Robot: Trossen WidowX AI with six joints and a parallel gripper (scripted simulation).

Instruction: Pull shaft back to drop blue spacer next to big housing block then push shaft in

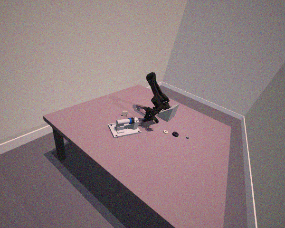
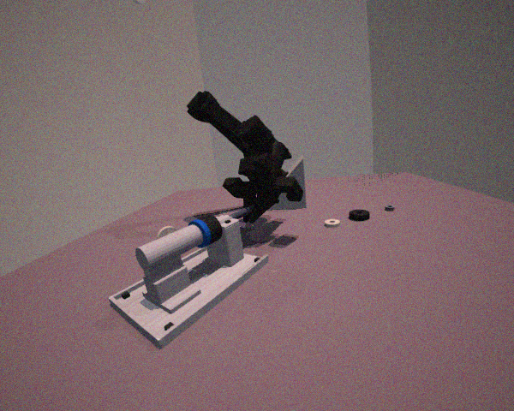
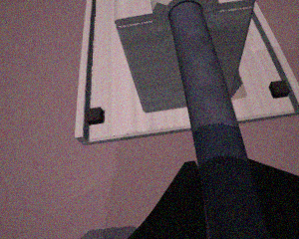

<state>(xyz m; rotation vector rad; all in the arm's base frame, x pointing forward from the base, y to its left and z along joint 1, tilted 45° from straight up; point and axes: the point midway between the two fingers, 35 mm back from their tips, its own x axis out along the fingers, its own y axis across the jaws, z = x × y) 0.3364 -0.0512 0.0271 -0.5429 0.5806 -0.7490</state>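
The dark shaft is 5 cm ahead of my gripper tip, 3 cm to the right of it and 2 cm above it. Also, from my gripper tip: grey ring: 37 cm to the left, 18 cm behind, 5 cm below; then black spacer: 9 cm ahead, 5 cm to the right, 2 cm above; then blue spacer: 11 cm ahead, 6 cm to the right, 2 cm above.
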